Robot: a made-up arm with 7 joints.
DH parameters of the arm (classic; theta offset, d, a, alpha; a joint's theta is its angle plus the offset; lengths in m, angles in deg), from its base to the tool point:
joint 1: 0 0.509 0 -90
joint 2: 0 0 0 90
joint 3: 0 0.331 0.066 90
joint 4: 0 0 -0.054 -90
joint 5: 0 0.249 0 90
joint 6: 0 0 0.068 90
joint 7: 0 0 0 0
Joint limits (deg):
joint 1: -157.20..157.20
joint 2: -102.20..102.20
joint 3: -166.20..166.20
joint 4: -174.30..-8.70
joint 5: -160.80..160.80
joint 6: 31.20..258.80
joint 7: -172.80..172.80
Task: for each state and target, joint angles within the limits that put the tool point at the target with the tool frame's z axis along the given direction. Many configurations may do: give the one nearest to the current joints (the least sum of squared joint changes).
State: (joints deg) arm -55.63 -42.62 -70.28 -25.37 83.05 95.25 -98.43
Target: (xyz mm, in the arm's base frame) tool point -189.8 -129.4 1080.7 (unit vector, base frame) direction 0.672 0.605 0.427
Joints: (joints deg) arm -29.38 -35.42 -40.71 -62.84 104.47 84.88 -98.43
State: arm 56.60 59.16 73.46 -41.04 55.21 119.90 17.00
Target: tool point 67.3 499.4 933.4 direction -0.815 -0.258 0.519
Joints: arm 65.22 46.45 84.94 -26.05 57.28 101.11 17.00
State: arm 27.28 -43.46 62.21 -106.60 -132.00 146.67 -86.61
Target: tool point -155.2 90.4 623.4 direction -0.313 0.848 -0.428
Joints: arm 70.63 -24.25 59.91 -151.02 -160.80 160.83 -86.61
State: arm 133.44 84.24 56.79 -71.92 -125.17 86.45 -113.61
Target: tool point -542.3 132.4 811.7 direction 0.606 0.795 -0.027
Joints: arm 147.87 44.27 54.82 -50.41 -131.36 45.57 -113.61
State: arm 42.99 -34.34 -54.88 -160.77 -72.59 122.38 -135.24
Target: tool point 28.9 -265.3 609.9 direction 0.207 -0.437 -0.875
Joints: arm 18.58 -62.28 -85.24 -148.55 -98.44 127.42 -135.24
